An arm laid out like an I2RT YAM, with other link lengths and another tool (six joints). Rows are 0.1 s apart.
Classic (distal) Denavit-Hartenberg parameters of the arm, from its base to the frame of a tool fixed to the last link. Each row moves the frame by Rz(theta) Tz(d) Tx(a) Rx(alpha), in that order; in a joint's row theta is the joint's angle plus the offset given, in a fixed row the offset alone. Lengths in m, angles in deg.
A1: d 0.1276; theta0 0; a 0.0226; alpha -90
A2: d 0; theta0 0; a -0.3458; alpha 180
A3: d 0; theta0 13.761; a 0.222; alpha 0
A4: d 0.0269; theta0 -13.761; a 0.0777; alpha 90
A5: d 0.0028; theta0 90; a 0; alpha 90
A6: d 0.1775; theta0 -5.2; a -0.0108; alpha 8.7
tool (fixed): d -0.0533; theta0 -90; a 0; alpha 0
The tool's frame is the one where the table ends.
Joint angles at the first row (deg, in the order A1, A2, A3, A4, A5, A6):
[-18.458 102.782 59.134 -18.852 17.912 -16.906]
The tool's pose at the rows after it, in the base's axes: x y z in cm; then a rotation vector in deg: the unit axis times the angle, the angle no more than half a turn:
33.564 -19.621 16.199 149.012 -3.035 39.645
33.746 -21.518 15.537 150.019 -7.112 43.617
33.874 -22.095 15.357 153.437 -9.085 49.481
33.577 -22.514 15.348 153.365 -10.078 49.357
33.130 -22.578 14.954 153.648 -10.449 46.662
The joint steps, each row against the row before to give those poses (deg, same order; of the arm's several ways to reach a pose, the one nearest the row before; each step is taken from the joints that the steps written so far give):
[-3.672 2.295 0.001 3.867 -1.574 0.021]
[-3.760 1.618 -0.001 3.478 -4.241 0.000]
[-2.841 0.459 0.001 1.507 -7.059 -0.021]
[-0.787 0.000 -0.002 -0.042 -0.197 -0.001]
[0.000 0.327 0.001 -1.161 1.268 0.023]

